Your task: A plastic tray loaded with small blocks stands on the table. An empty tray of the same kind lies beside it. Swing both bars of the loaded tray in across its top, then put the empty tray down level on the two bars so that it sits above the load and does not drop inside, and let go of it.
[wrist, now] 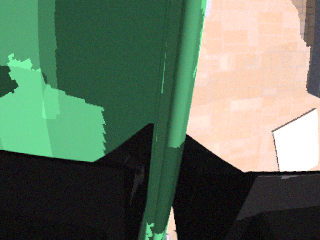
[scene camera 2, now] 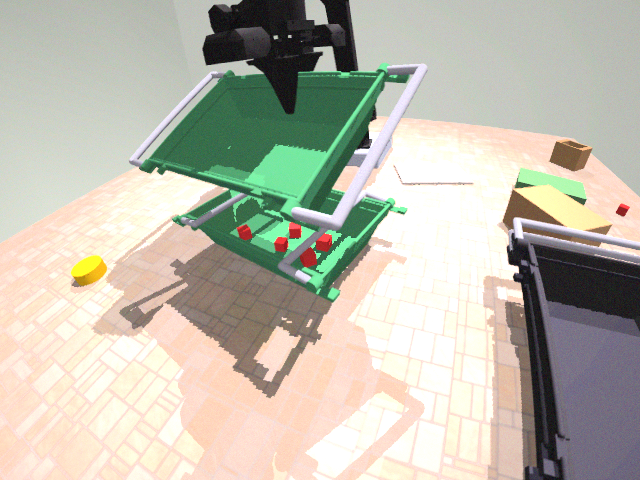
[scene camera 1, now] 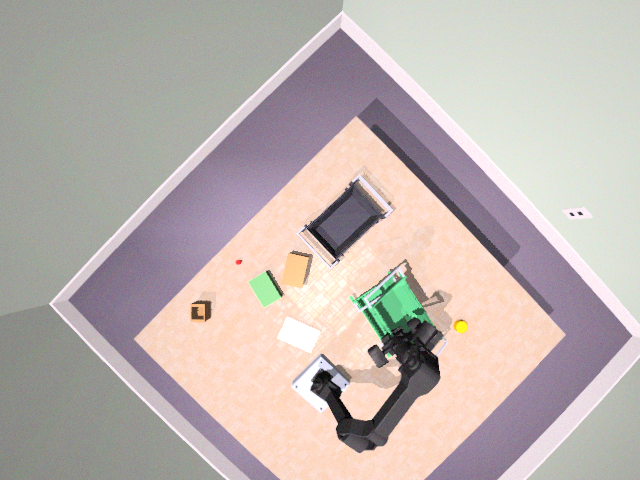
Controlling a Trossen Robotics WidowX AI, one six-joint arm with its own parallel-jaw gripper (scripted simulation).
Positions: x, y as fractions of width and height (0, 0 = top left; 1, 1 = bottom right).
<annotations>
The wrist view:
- my gripper: 0.50, 0.55
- green tray: 0.26, 0.35
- white sheet: 0.90, 0.59
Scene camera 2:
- my gripper: 0.46, 0.23
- green tray: 0.37, 0.28
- yellow disc: 0.14, 0.56
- brown open box: 0.89, 0.32
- green block: 0.82, 0.37
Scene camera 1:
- my gripper: 0.61, 0.69
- green tray: 0.62, 0.64
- white sheet: 0.47, 0.70
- green block: 0.41, 0.60
</annotations>
